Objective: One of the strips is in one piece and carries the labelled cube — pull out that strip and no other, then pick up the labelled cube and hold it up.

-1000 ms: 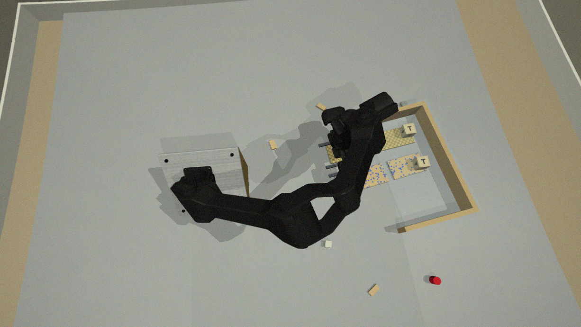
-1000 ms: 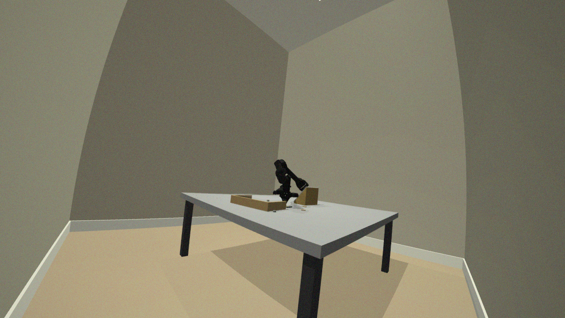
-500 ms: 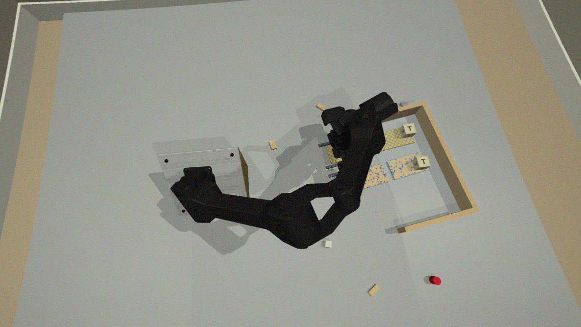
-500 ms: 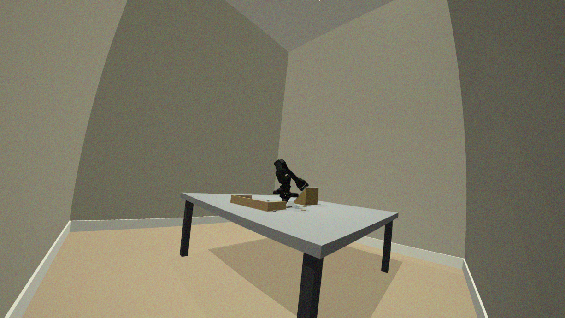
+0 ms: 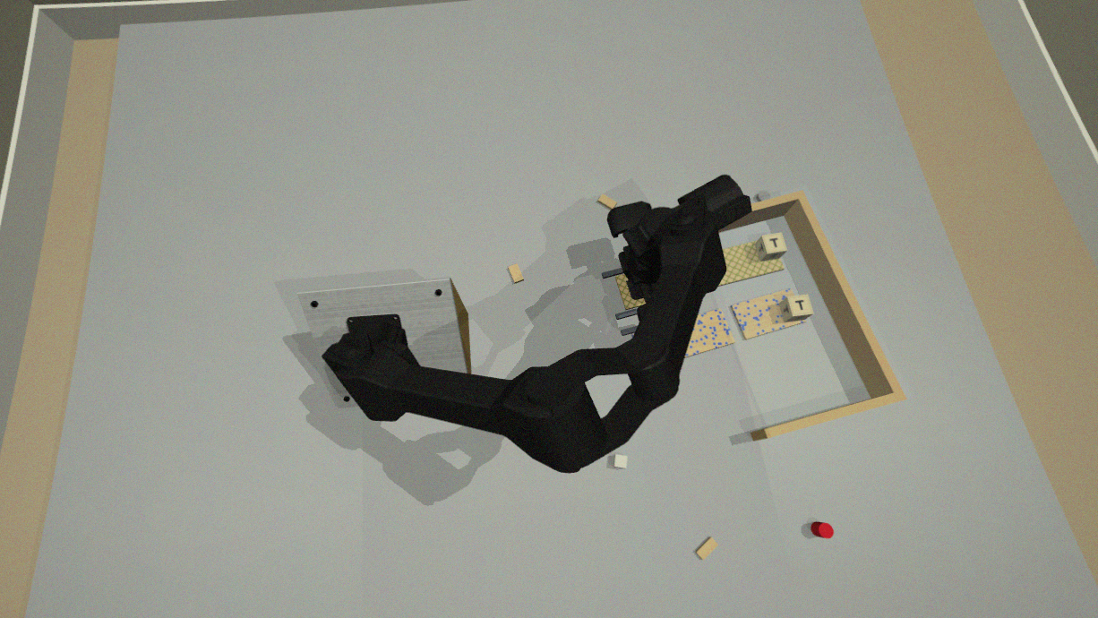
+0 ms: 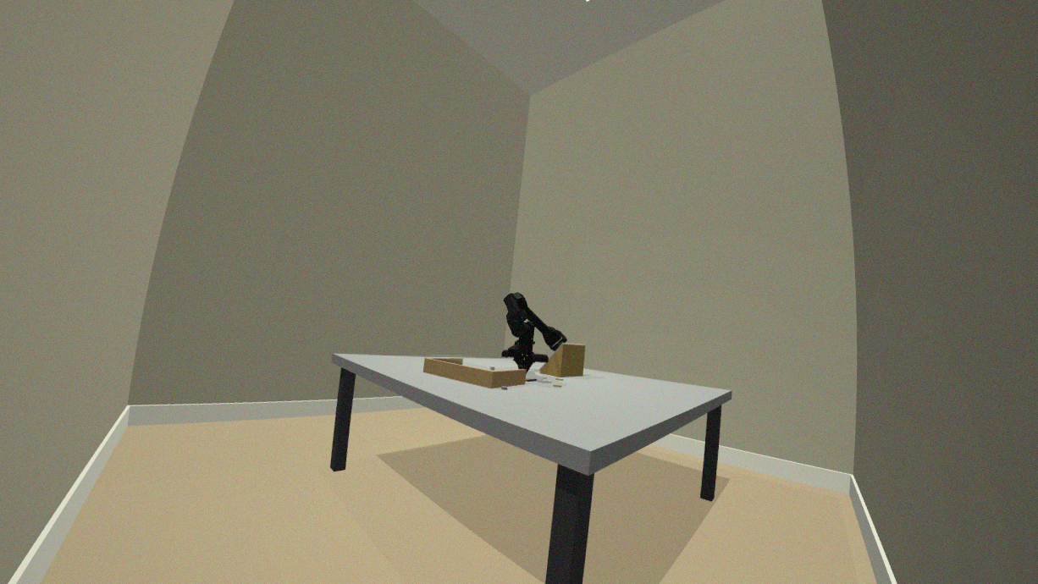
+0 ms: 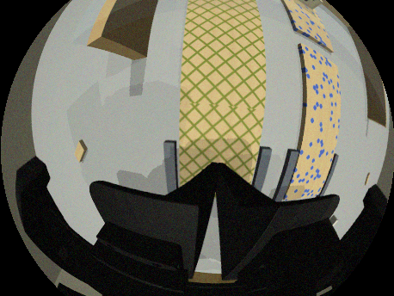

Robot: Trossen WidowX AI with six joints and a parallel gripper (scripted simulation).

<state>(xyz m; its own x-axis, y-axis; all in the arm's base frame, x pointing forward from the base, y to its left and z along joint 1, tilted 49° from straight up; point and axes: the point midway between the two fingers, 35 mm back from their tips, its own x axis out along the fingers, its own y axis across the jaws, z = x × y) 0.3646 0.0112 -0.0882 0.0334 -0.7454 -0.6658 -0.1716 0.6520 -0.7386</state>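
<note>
My gripper tip is 10 cm short of the cross-hatched strip and 2 cm to the right of it. The rest, counted from my gripper tip: red cylinder (19 cm ahead, 35 cm to the right, 1 cm above).
</note>
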